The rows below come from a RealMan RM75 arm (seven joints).
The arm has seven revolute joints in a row. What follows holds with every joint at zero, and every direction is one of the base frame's.
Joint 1 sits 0.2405 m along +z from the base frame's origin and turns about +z.
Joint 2 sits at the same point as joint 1 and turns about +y.
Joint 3 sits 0.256 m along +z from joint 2 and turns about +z.
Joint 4 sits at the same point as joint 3 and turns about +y.
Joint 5 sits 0.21 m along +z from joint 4 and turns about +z.
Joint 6 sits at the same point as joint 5 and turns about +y.
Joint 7 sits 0.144 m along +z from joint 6 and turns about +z.
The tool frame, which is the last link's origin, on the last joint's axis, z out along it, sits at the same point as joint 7; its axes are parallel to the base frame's.
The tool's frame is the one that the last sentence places.
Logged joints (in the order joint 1, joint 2, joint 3, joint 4, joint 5, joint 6, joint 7), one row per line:
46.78 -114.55 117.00 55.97 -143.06 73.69 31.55
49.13 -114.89 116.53 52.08 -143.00 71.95 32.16
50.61 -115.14 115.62 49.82 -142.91 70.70 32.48
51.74 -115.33 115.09 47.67 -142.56 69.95 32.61
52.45 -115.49 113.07 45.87 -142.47 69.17 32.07
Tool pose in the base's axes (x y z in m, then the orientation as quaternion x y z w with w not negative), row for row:
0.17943 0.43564 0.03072 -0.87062 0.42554 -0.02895 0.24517
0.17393 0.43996 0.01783 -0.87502 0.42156 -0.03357 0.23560
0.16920 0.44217 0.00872 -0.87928 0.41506 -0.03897 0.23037
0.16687 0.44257 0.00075 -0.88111 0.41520 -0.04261 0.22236
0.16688 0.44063 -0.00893 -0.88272 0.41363 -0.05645 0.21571
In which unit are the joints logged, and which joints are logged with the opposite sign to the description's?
The joints are logged in degrees. Opposite sign: joint 2, joint 7.
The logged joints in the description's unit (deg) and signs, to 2 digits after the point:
46.78 114.55 117.00 55.97 -143.06 73.69 -31.55
49.13 114.89 116.53 52.08 -143.00 71.95 -32.16
50.61 115.14 115.62 49.82 -142.91 70.70 -32.48
51.74 115.33 115.09 47.67 -142.56 69.95 -32.61
52.45 115.49 113.07 45.87 -142.47 69.17 -32.07

